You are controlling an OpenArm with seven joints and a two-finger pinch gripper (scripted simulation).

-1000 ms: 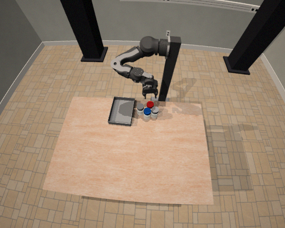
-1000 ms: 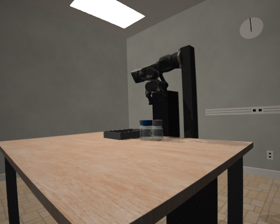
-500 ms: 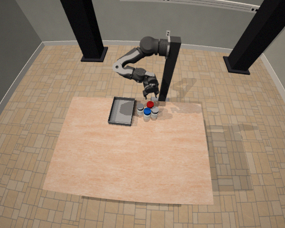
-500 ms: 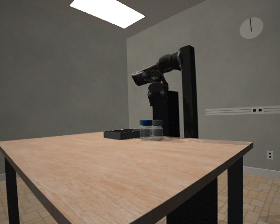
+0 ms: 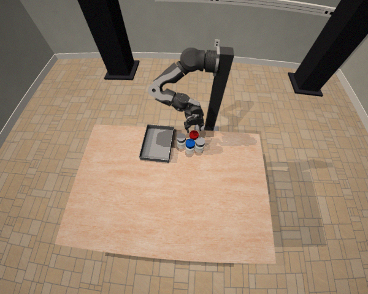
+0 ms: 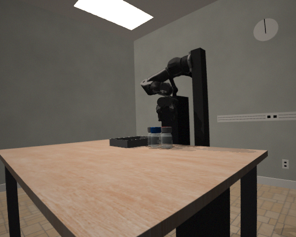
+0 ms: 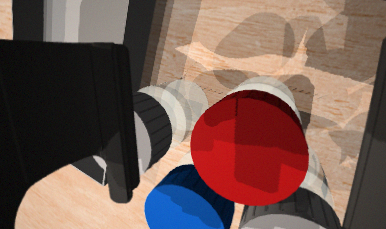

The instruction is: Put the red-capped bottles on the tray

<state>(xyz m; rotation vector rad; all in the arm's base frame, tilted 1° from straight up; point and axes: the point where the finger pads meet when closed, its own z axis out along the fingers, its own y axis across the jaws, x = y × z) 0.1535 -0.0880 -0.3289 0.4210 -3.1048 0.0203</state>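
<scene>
Right now my hand is 20 mm short of the red-capped bottle, 10 mm to the right of it and 90 mm above it. Also, from my hand: blue-capped bottle: 80 mm ahead, 10 mm to the right, 90 mm below; then dark grey tray: 50 mm ahead, 220 mm to the right, 120 mm below.
</scene>
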